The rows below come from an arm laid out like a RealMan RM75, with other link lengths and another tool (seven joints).
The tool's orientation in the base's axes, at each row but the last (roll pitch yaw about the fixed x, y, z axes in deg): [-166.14, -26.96, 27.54]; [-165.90, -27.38, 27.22]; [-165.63, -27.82, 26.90]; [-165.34, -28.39, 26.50]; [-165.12, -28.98, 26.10]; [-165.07, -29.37, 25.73]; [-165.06, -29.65, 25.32]
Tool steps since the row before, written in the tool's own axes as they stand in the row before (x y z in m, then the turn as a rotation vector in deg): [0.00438, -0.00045, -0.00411, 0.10, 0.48, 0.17]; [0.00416, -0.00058, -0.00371, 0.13, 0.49, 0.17]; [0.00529, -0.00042, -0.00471, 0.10, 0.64, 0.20]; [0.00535, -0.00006, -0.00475, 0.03, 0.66, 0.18]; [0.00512, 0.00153, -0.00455, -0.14, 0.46, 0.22]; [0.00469, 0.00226, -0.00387, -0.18, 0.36, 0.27]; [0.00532, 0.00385, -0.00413, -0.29, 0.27, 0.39]
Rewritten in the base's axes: [0.00207, 0.00046, 0.00564, 0.39, -0.28, -0.20]; [0.00191, 0.00060, 0.00523, 0.42, -0.27, -0.19]; [0.00257, 0.00045, 0.00660, 0.48, -0.39, -0.27]; [0.00276, 0.00010, 0.00660, 0.43, -0.45, -0.29]; [0.00344, -0.00126, 0.00598, 0.20, -0.33, -0.36]; [0.00367, -0.00176, 0.00505, 0.14, -0.24, -0.40]; [0.00488, -0.00298, 0.00524, 0.04, -0.16, -0.53]
